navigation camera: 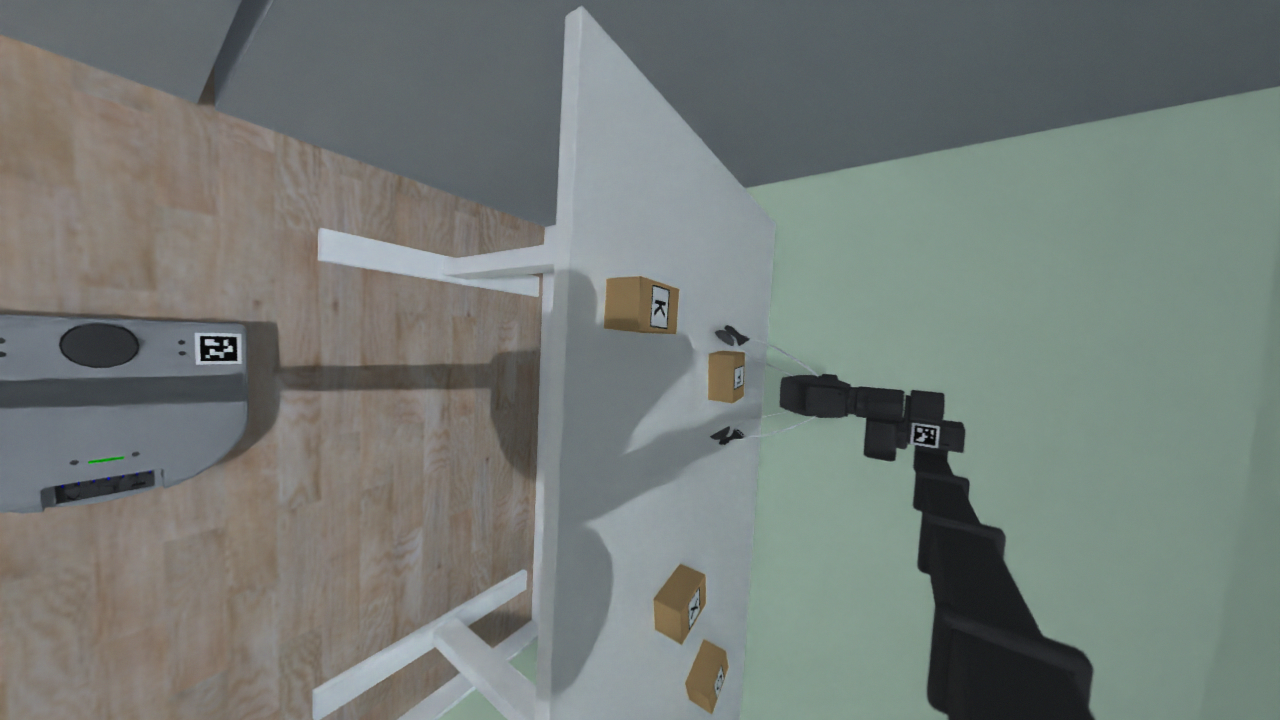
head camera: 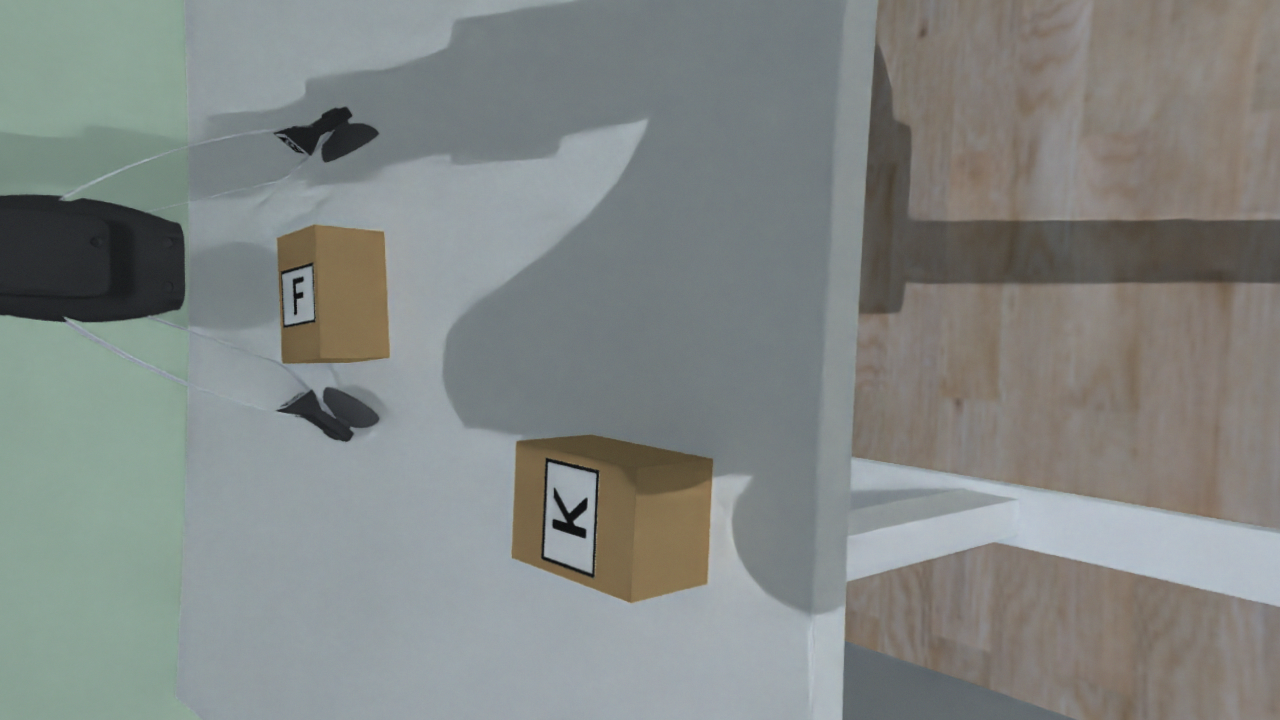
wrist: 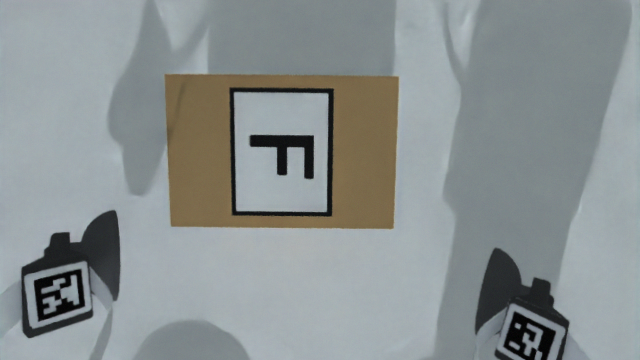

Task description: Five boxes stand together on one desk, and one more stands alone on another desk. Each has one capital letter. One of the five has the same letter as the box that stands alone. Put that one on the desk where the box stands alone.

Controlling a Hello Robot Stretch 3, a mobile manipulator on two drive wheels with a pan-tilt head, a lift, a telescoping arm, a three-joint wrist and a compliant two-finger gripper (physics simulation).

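Frame: origin at the robot's base, x ahead, y left, z up, level; millimetres.
Where they show: gripper, fingertip midpoint: (navigation camera: 713,384) (head camera: 375,278) (wrist: 303,260); robot's base, link origin: (navigation camera: 102,343).
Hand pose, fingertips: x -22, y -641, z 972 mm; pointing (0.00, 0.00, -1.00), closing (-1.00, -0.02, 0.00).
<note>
Each offset is from my fingertips to the centre of the thing. Level surfaces: height alone.
A cardboard box with the letter F {dx +13, dy -53, dz +4 mm} (head camera: 354,295) (navigation camera: 720,377) (wrist: 365,150) stands upright on the white desk {dz -21 mm} (head camera: 358,582) (navigation camera: 626,179). My gripper (head camera: 349,274) (navigation camera: 729,385) (wrist: 303,260) is open wide and empty, pointing down. Its fingers hang above the desk, apart from their shadows. In the head view one finger is on each side of the F box; in the wrist view the box lies beyond the fingertips, within their spread. A box with K {dx +118, dy +246, dz +4 mm} (head camera: 613,519) (navigation camera: 626,305) stands nearer the desk's front edge. The lone box on another desk does not show.
In the navigation view a box whose letter looks like X {dx -362, dy +92, dz +4 mm} (navigation camera: 677,602) and a box with an unclear letter {dx -605, dy -50, dz +4 mm} (navigation camera: 707,676) stand farther along the desk. A green wall (navigation camera: 984,268) runs behind it. My base (navigation camera: 125,402) is on the wooden floor, facing the desk legs.
</note>
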